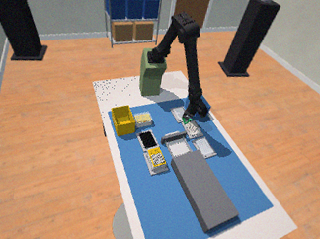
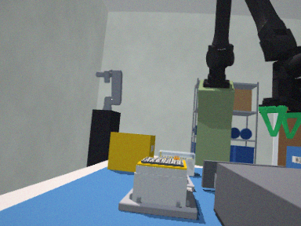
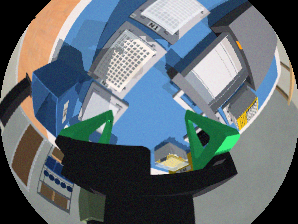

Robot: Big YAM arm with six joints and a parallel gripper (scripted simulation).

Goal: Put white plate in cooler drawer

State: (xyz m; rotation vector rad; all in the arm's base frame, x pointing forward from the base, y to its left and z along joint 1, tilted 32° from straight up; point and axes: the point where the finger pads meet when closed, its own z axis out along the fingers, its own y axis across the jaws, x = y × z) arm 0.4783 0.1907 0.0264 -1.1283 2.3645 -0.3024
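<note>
Right now the white plate is 13 cm below my hand, 8 cm to the left of it and 1 cm behind it. Round my hand: black plate 29 cm to the right, 13 cm below, 6 cm ahead; then drawer 20 cm ahead, 12 cm below, 7 cm to the right; then blue bin 22 cm behind, 17 cm to the left, 11 cm below.
</note>
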